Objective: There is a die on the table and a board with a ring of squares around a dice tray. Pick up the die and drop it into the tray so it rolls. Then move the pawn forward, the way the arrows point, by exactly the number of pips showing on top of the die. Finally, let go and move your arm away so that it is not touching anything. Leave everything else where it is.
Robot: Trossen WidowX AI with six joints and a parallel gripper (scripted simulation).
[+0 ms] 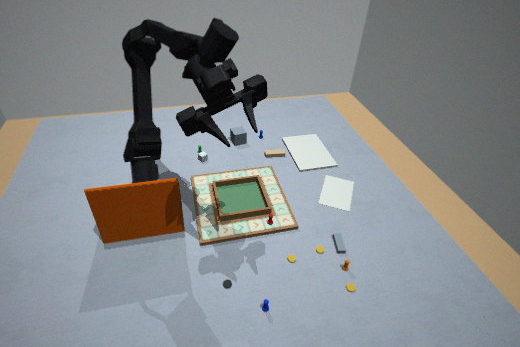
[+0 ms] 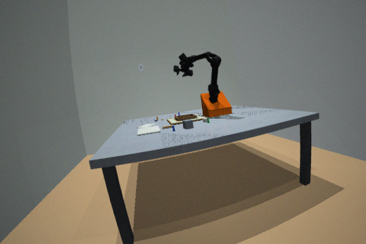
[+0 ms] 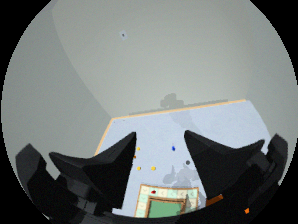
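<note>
Right now my gripper tip is 20 mm past the white die, 460 mm to the right of it and 390 mm above it. From my gripper tip the other things lie so: green dice tray (60 mm ahead, 220 mm to the left, 390 mm below); then black disc (40 mm behind, 50 mm to the right, 400 mm below); then red pawn (120 mm ahead, 110 mm to the left, 370 mm below).
</note>
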